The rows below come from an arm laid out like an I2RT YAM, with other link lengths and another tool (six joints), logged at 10 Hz.
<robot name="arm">
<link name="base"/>
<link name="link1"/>
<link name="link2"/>
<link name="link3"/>
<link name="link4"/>
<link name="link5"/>
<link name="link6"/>
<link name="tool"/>
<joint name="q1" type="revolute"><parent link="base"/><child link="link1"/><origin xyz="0.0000 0.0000 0.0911" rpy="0.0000 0.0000 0.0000"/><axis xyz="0 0 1"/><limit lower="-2.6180" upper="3.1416"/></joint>
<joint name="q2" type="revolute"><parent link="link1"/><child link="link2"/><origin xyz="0.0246 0.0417 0.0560" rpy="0.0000 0.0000 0.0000"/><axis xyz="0 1 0"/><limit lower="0.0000" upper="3.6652"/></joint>
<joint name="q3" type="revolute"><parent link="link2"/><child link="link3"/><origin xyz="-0.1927 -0.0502 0.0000" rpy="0.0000 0.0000 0.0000"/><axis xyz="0 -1 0"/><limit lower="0.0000" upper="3.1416"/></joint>
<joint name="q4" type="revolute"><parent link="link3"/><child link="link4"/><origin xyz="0.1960 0.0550 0.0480" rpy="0.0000 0.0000 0.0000"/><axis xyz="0 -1 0"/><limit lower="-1.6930" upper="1.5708"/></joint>
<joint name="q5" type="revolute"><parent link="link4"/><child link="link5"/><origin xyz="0.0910 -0.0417 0.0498" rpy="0.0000 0.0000 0.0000"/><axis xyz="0 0 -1"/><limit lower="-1.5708" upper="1.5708"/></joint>
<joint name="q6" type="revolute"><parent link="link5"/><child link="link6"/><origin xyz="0.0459 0.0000 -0.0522" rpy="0.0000 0.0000 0.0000"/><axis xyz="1 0 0"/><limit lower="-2.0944" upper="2.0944"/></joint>
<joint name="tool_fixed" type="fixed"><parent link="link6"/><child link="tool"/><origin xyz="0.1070 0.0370 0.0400" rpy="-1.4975 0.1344 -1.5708"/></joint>
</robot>
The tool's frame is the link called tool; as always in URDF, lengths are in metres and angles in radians.
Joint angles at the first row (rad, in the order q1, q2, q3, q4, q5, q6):
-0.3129, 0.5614, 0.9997, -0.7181, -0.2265, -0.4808
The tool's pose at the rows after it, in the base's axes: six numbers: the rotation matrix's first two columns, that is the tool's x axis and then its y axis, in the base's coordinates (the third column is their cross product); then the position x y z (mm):
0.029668, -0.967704, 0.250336, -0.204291, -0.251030, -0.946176, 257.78, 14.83, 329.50
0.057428, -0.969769, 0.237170, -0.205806, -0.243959, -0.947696, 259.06, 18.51, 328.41
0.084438, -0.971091, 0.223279, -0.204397, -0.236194, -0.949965, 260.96, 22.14, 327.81
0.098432, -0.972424, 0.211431, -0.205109, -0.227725, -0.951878, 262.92, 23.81, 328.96
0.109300, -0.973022, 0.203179, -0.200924, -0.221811, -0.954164, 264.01, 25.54, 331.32
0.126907, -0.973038, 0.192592, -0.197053, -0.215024, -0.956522, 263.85, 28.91, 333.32
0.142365, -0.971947, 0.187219, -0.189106, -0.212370, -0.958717, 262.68, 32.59, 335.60
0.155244, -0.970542, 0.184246, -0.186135, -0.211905, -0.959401, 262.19, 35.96, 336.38
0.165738, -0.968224, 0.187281, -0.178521, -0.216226, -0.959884, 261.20, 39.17, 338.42
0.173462, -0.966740, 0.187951, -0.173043, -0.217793, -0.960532, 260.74, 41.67, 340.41
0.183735, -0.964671, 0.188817, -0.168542, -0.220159, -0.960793, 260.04, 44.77, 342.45
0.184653, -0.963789, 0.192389, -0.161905, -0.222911, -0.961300, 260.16, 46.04, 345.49
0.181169, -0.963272, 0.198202, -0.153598, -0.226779, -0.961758, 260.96, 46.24, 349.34
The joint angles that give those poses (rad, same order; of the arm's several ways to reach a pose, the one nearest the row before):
-0.3129, 0.5709, 1.0086, -0.7249, -0.2593, -0.4733
-0.3114, 0.5862, 1.0122, -0.7248, -0.2861, -0.4709
-0.3086, 0.6026, 1.0135, -0.7177, -0.3123, -0.4667
-0.3065, 0.6209, 1.0238, -0.7151, -0.3262, -0.4603
-0.3037, 0.6332, 1.0338, -0.7120, -0.3372, -0.4543
-0.2980, 0.6413, 1.0433, -0.7144, -0.3521, -0.4479
-0.2900, 0.6415, 1.0488, -0.7156, -0.3627, -0.4434
-0.2782, 0.6432, 1.0522, -0.7171, -0.3651, -0.4408
-0.2666, 0.6428, 1.0581, -0.7179, -0.3651, -0.4417
-0.2564, 0.6449, 1.0649, -0.7186, -0.3639, -0.4402
-0.2440, 0.6485, 1.0748, -0.7225, -0.3626, -0.4398
-0.2354, 0.6530, 1.0854, -0.7214, -0.3563, -0.4387
-0.2299, 0.6602, 1.0981, -0.7171, -0.3487, -0.4387

